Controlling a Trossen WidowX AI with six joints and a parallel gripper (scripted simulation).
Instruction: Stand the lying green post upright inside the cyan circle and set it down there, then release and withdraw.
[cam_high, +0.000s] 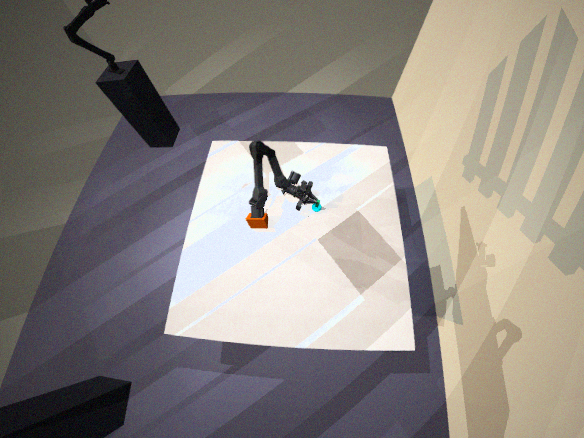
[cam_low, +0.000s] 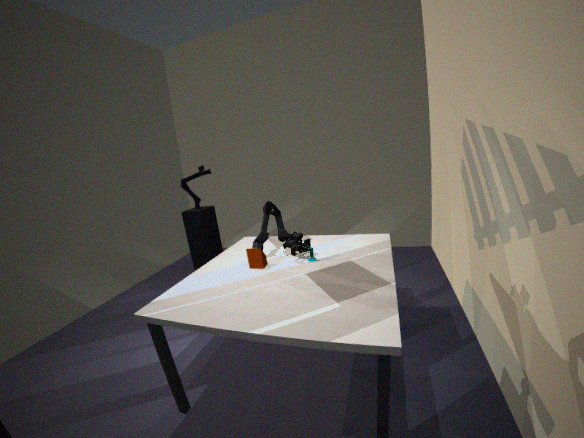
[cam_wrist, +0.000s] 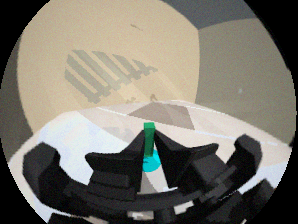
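My gripper tip is now 7 cm above the cyan circle. Also, from my gripper tip: small green post: 2 cm below.
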